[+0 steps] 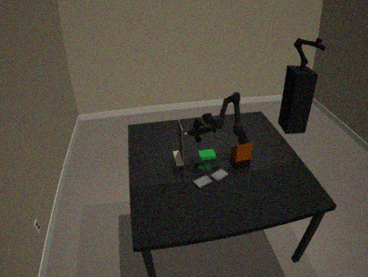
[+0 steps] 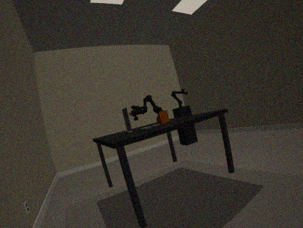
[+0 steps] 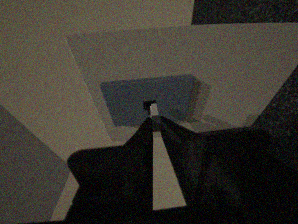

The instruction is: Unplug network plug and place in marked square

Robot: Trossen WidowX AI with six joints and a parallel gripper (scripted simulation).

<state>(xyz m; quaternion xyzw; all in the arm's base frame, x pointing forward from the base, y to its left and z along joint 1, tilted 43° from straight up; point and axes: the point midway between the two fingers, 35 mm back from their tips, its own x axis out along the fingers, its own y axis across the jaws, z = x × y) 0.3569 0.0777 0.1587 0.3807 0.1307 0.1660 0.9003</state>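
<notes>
The green marked square is 15 cm behind my gripper tip, 2 cm to the right of it and 21 cm below it. From my gripper tip the other things lie so: upright panel (5 cm ahead, 1 cm to the left, 8 cm below).
</notes>
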